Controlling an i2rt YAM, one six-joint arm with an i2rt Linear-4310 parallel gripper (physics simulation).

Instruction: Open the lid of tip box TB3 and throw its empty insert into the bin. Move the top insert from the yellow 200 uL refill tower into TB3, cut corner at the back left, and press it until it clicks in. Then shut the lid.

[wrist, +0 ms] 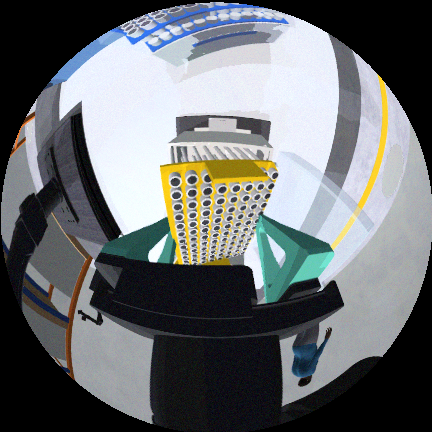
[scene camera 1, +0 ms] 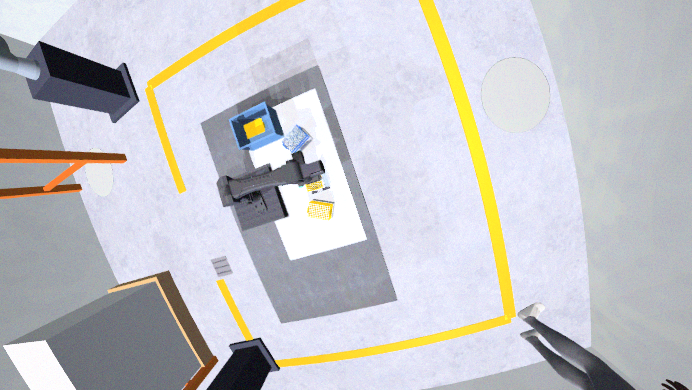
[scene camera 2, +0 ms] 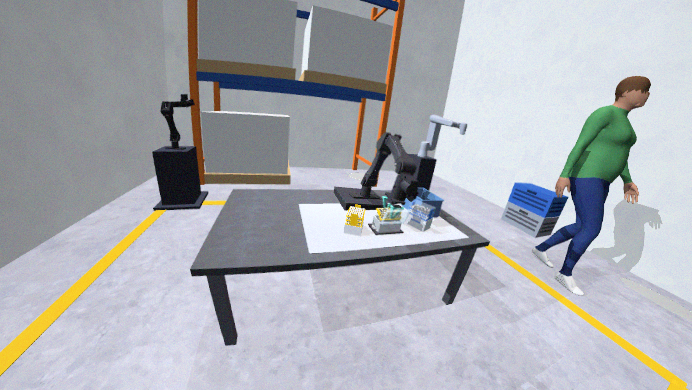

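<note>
My gripper (wrist: 216,218) (scene camera 2: 391,206) has teal fingers and is shut on a yellow insert full of tips (wrist: 215,212) (scene camera 1: 315,186), one finger on each side. The insert is over tip box TB3 (scene camera 2: 387,225) (wrist: 222,139), a pale box on a dark base. Tip shafts show between the insert and the box; the cut corner cannot be made out. TB3's clear lid (wrist: 325,192) stands open at the right in the wrist view. The yellow refill tower (scene camera 1: 320,210) (scene camera 2: 354,219) stands beside TB3. A yellow insert (scene camera 1: 254,128) lies in the blue bin (scene camera 1: 271,143) (scene camera 2: 434,200).
A blue-topped tip rack (scene camera 1: 296,139) (scene camera 2: 421,212) (wrist: 215,20) stands between TB3 and the bin. The white mat (scene camera 1: 300,245) (scene camera 2: 320,240) lies on the dark table (scene camera 1: 330,295) (scene camera 2: 235,240). A person (scene camera 2: 602,145) is beyond the table.
</note>
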